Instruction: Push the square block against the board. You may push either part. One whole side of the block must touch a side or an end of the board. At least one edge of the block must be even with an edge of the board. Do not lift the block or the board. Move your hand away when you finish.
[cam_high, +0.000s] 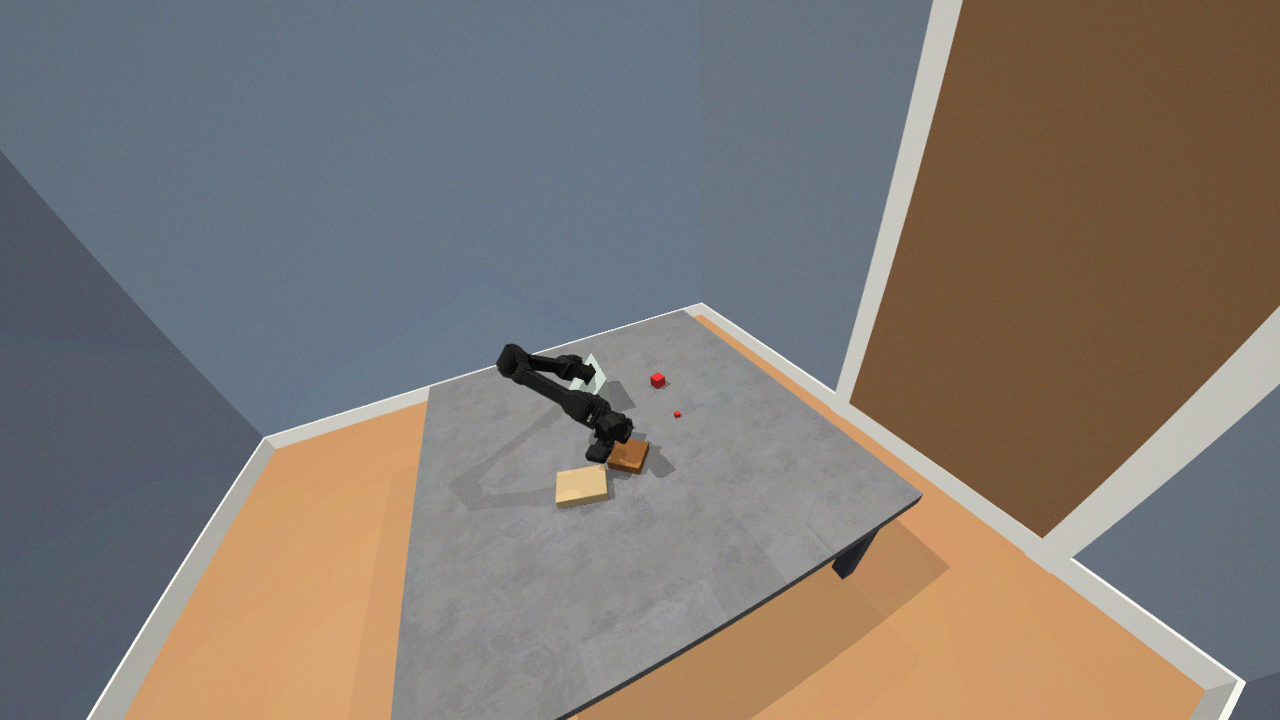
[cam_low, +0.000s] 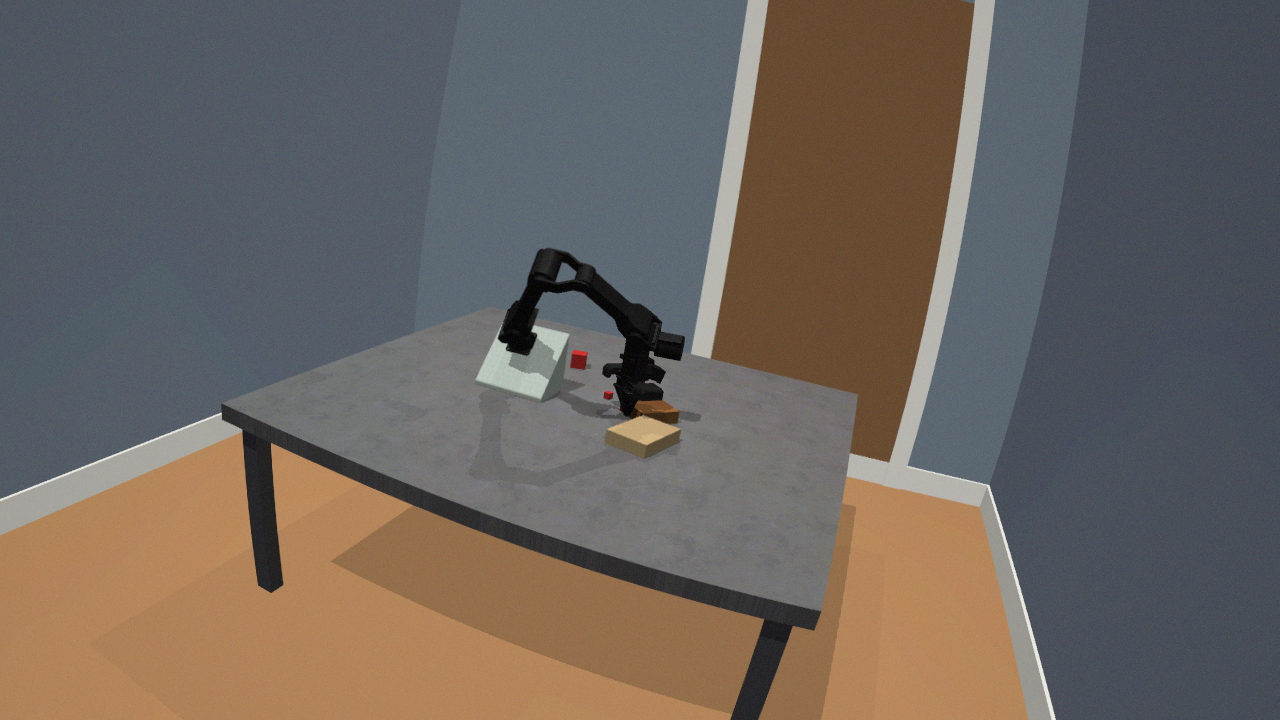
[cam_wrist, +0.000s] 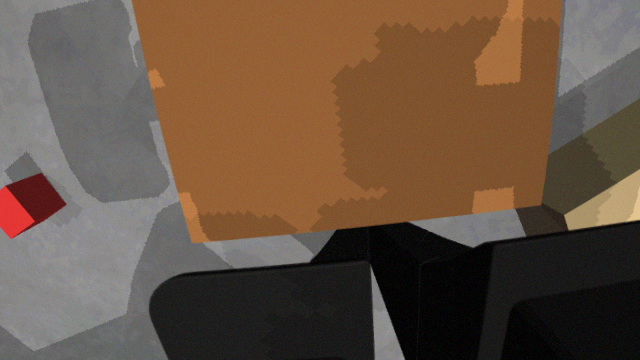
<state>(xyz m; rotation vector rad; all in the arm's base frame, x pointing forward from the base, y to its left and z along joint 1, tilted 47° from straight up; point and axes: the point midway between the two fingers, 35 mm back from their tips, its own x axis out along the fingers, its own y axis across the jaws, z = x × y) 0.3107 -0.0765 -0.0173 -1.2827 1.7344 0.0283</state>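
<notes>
Right now the square block is 5 cm to the left of my gripper tip, 4 cm ahead of it and 1 cm above it. The rest, counted from my gripper tip: tan board: 12 cm to the right, 8 cm ahead, 1 cm above.
</notes>
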